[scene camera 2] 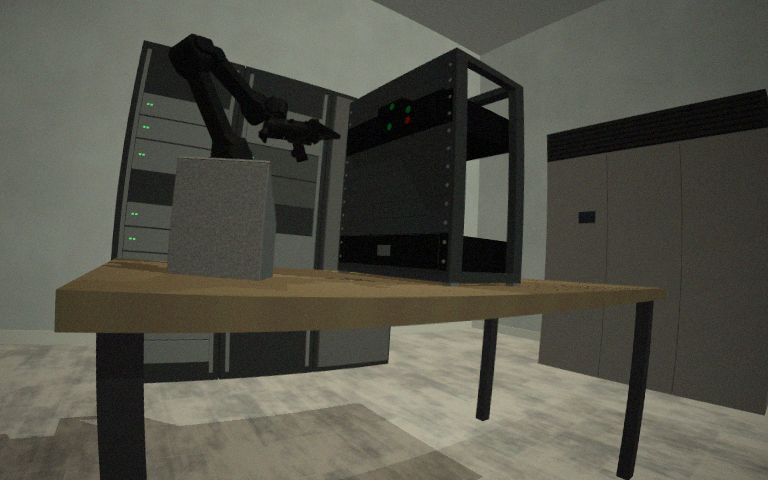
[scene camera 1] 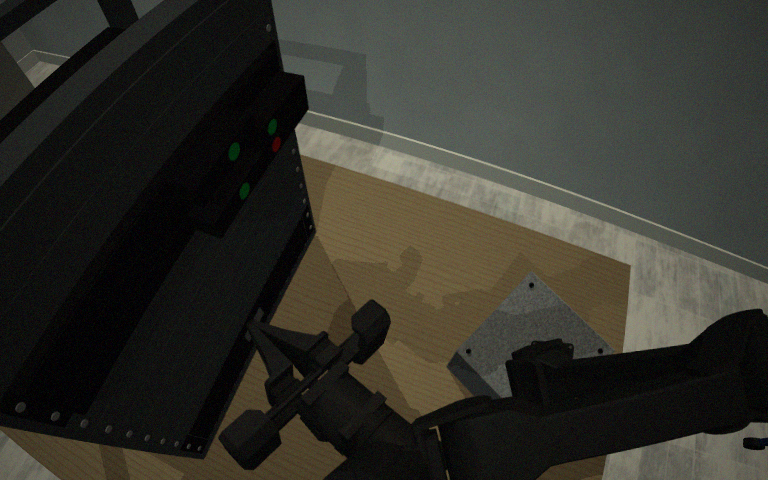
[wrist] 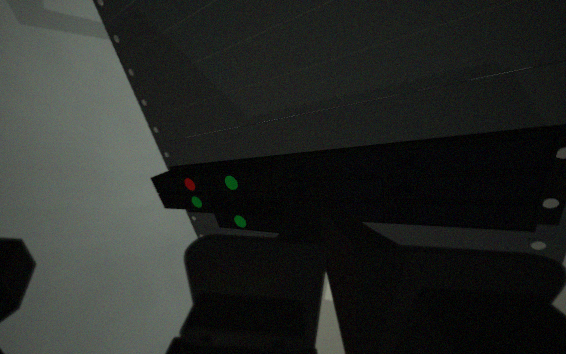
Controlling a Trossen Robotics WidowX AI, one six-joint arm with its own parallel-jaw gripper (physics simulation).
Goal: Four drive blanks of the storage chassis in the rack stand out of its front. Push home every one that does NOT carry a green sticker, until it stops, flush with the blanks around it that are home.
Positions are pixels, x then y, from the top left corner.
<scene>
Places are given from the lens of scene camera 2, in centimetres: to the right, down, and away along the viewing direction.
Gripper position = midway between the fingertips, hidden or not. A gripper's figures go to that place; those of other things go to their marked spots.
my gripper (scene camera 2: 340, 136): -12, -29, 106
rack (scene camera 2: 403, 204): 5, -9, 100
</scene>
